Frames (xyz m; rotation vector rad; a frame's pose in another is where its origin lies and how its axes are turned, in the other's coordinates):
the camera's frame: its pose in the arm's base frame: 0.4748 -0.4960 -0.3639 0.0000 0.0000 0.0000
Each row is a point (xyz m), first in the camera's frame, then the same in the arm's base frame.
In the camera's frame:
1: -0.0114 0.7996 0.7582
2: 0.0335 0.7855 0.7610
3: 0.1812 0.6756 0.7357
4: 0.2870 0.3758 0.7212
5: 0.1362 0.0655 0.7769
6: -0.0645 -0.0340 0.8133
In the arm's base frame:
1: 0.4634 0.3036 0.3943
2: 0.5083 0.2895 0.3971
3: 0.6560 0.1796 0.3718
4: 0.7618 -0.1202 0.3573
5: 0.6110 -0.4305 0.4130
6: 0.4103 -0.5300 0.4494

